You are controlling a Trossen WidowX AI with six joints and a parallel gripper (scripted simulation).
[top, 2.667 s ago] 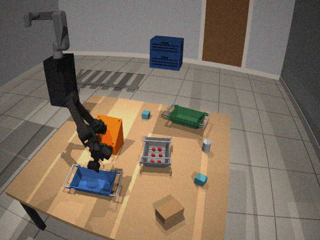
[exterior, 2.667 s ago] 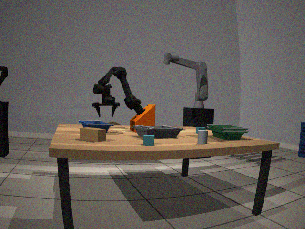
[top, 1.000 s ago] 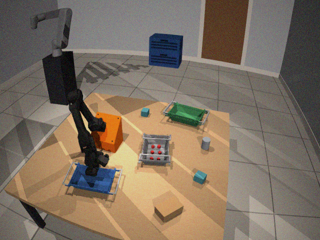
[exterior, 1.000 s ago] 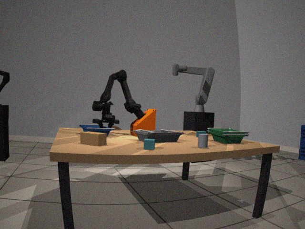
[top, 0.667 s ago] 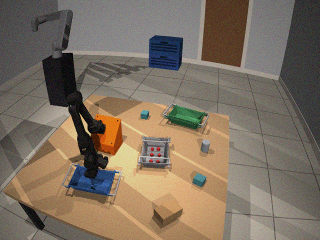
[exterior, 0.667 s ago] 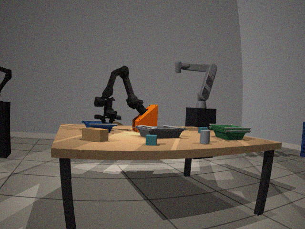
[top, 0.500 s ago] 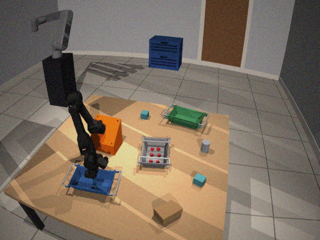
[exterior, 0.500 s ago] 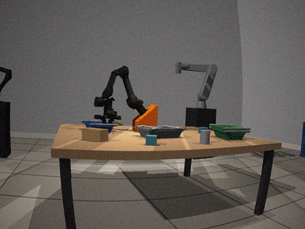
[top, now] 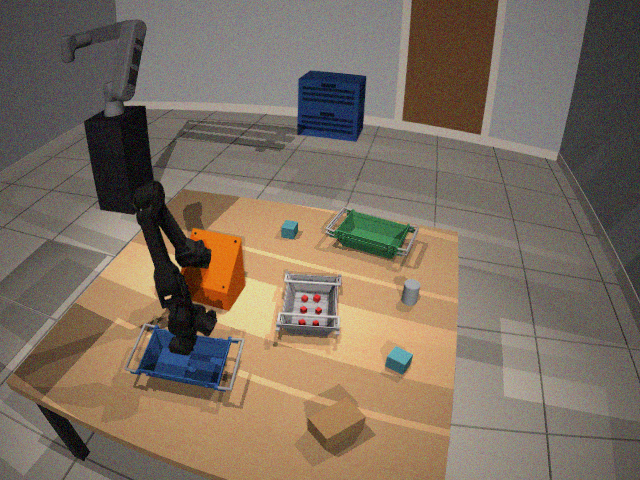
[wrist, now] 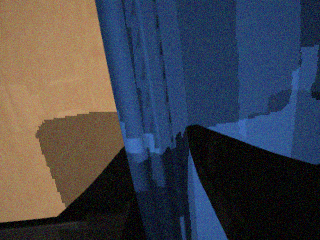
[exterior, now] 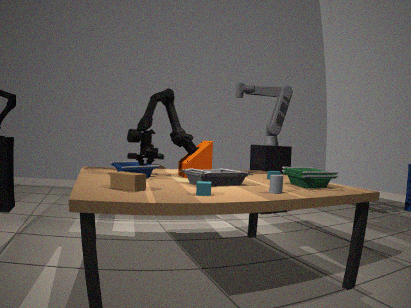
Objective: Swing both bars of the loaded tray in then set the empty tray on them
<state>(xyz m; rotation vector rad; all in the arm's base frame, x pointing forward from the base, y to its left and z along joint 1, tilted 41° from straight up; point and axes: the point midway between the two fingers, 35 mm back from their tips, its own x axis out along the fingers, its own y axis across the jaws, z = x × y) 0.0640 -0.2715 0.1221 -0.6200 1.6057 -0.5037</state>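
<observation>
Right now the blue tray is 1 cm ahead of my gripper tip, 7 cm to the right of it and 3 cm above it. From my gripper tip the other things lie so: tan box: 46 cm ahead, 16 cm to the right, 1 cm above; grey cylinder: 61 cm ahead, 40 cm to the left, 2 cm above.
</observation>
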